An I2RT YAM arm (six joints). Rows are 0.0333 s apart.
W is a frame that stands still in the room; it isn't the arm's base.
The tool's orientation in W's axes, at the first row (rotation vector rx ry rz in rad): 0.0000 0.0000 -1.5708
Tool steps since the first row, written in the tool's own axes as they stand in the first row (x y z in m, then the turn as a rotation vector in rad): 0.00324 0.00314 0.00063 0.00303 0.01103 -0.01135; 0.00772 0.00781 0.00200 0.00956 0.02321 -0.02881; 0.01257 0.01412 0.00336 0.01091 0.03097 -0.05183; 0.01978 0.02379 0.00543 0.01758 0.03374 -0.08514; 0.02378 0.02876 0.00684 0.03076 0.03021 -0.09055; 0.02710 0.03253 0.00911 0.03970 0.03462 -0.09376; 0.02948 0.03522 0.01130 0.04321 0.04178 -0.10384; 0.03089 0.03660 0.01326 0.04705 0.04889 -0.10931; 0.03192 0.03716 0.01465 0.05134 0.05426 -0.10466
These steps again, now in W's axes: 0.00314 -0.00324 0.00063 0.01103 -0.00303 -0.01135; 0.00781 -0.00772 0.00200 0.02321 -0.00956 -0.02881; 0.01412 -0.01257 0.00336 0.03097 -0.01091 -0.05183; 0.02379 -0.01978 0.00543 0.03374 -0.01758 -0.08514; 0.02876 -0.02378 0.00684 0.03021 -0.03076 -0.09055; 0.03253 -0.02710 0.00911 0.03462 -0.03970 -0.09376; 0.03522 -0.02948 0.01130 0.04178 -0.04321 -0.10384; 0.03660 -0.03089 0.01326 0.04889 -0.04705 -0.10931; 0.03716 -0.03192 0.01465 0.05426 -0.05134 -0.10466
